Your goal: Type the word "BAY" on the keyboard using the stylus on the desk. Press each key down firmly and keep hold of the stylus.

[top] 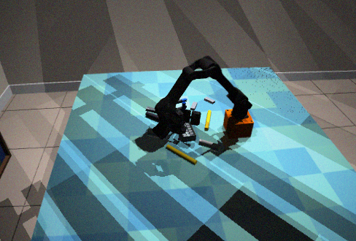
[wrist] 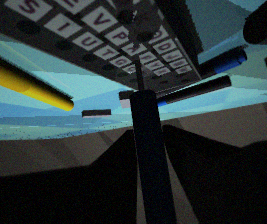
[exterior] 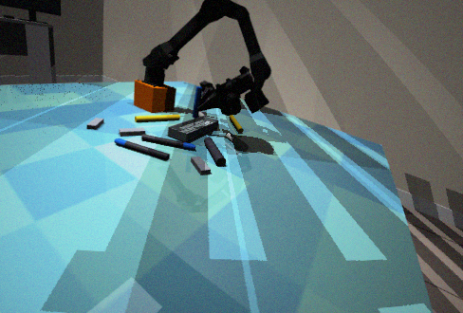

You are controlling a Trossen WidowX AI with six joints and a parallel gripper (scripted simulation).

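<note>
My gripper tip is now 11 cm short of the black marker, 9 cm to the left of it and 7 cm above it. Also, from my gripper tip: blue stylus (1 cm below).
</note>
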